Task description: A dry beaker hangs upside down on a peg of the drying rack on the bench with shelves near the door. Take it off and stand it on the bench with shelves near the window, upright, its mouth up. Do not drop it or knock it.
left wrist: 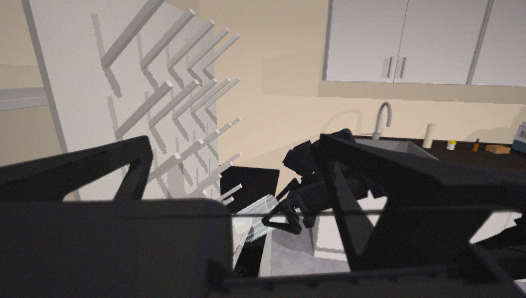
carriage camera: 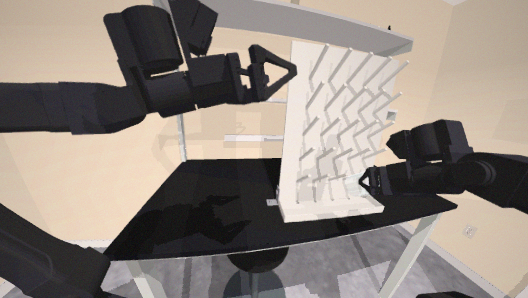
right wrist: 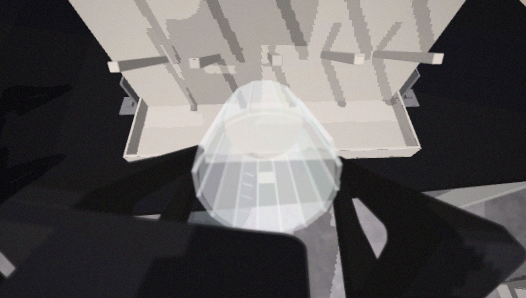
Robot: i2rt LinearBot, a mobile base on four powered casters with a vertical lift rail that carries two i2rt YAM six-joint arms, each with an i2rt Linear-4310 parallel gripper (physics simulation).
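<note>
The clear beaker is between the fingers of my right gripper, which is shut on it. The beaker is tilted in front of the lower pegs of the white drying rack. In the right wrist view the nearby peg ends show outside the beaker, so it looks off the pegs. Which end is its mouth is hard to tell. My left gripper is open and empty, beside the rack's upper left edge. The bench near the window does not show.
The rack stands on a black-topped bench with a grey shelf above. A dark round stool is under its front edge. In the left wrist view, a sink tap, a dark counter and wall cabinets stand at the right.
</note>
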